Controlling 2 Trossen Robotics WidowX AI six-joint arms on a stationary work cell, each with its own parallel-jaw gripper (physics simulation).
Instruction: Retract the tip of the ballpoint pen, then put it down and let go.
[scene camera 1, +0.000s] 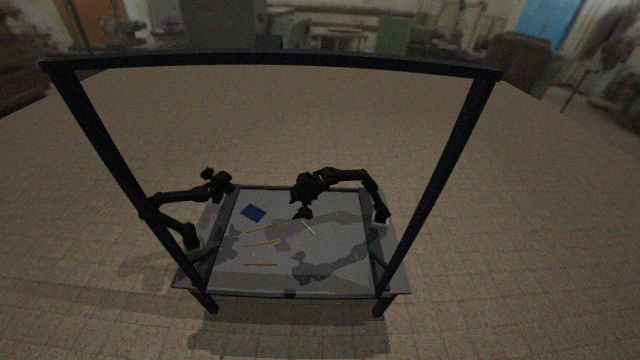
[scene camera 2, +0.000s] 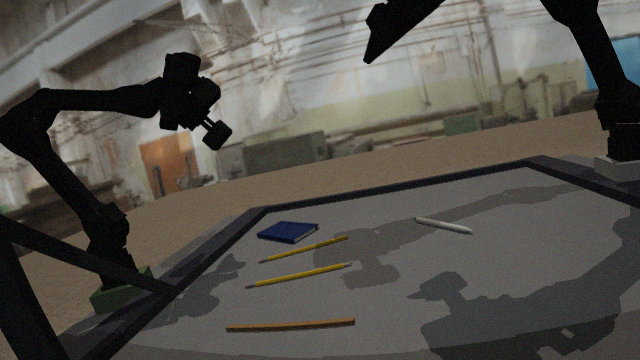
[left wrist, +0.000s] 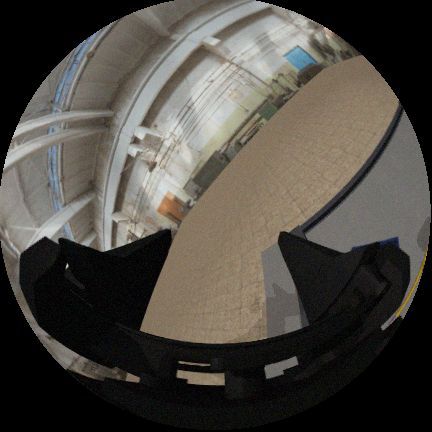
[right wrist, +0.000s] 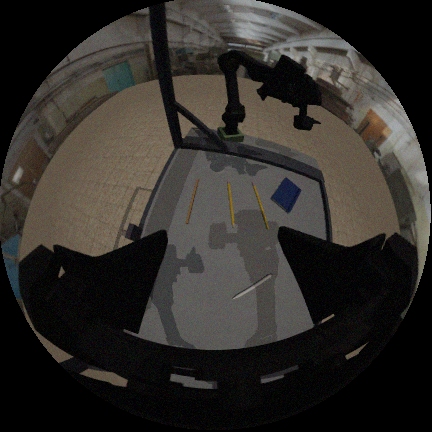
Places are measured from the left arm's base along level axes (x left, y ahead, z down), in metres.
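Where they show: left gripper, fingertip midpoint: (scene camera 2: 205, 120) (left wrist: 226, 236) (right wrist: 320, 110); right gripper, fingertip midpoint: (scene camera 1: 291, 211) (scene camera 2: 373, 56) (right wrist: 223, 234); left arm's base at its link origin: (scene camera 1: 193, 244) (right wrist: 230, 130); right arm's base at its link origin: (scene camera 1: 380, 219) (scene camera 2: 628, 157).
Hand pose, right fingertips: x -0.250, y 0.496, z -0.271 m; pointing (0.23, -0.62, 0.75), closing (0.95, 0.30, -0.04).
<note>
Things, the pixels of their top centre, and the offset from my right fingertips. Level surfaces: height alone.
- white ballpoint pen at its top centre: (scene camera 2: 441, 221) (right wrist: 253, 287) (scene camera 1: 308, 226) dx +0.079, dy +0.136, dz +0.297 m
- grey table at its surface level: dz +0.311 m
- orange stick at its top centre: (scene camera 2: 285, 324) (right wrist: 192, 198) (scene camera 1: 260, 263) dx -0.011, dy -0.201, dz +0.303 m
- blue book at its top centre: (scene camera 2: 286, 229) (right wrist: 287, 192) (scene camera 1: 253, 212) dx +0.347, dy -0.116, dz +0.298 m
The white ballpoint pen (scene camera 1: 308, 227) (scene camera 2: 443, 225) (right wrist: 252, 286) lies flat on the grey table (scene camera 1: 345, 200) (scene camera 2: 520, 250). Its tapered end points right in scene camera 2 and lower left in the right wrist view. Whether the tip is out is too small to tell. My right gripper (scene camera 1: 294, 209) (right wrist: 223, 234) is open and empty, high above the table near the pen, which shows low between its fingers in the right wrist view. My left gripper (left wrist: 226, 236) is open and empty, raised by the table's left edge, far from the pen.
Two yellow pencils (scene camera 1: 261, 228) (scene camera 1: 260, 243) (scene camera 2: 303, 249) (scene camera 2: 298, 275) lie left of the pen in both scene views. An orange stick (scene camera 1: 260, 264) (scene camera 2: 290, 325) (right wrist: 192, 201) lies nearer the front. A blue book (scene camera 1: 253, 212) (scene camera 2: 287, 232) (right wrist: 286, 195) lies at the back left. Dark frame posts stand at the table sides.
</note>
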